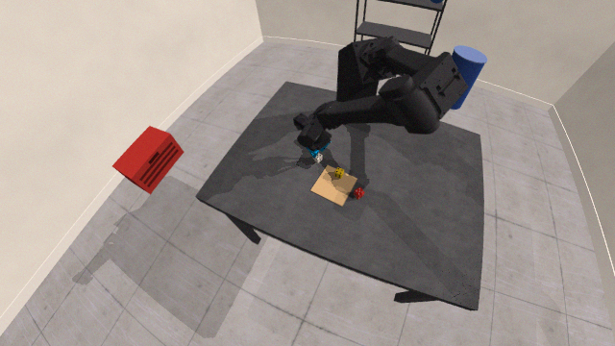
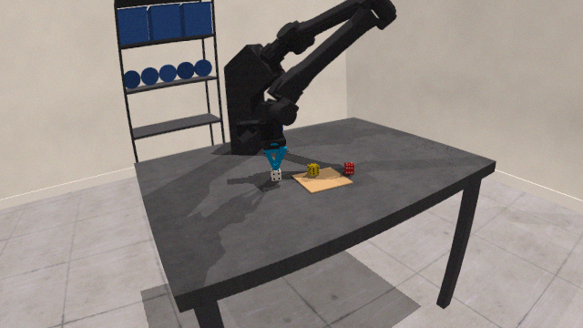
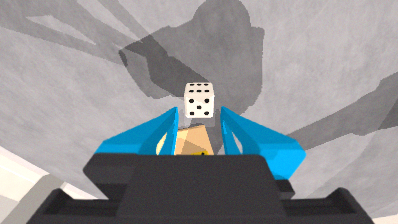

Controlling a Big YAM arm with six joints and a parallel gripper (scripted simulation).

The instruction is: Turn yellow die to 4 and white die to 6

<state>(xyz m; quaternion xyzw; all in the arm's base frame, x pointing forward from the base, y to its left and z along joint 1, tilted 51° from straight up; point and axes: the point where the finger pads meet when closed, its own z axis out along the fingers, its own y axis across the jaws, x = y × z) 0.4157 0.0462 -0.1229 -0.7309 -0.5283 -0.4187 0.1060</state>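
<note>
My gripper is now 3 cm above the white die. Round my hand: tan mat 6 cm ahead, 13 cm to the left, 5 cm below; red die 4 cm ahead, 23 cm to the left, 3 cm below; yellow die 1 cm ahead, 12 cm to the left, 3 cm below.
</note>
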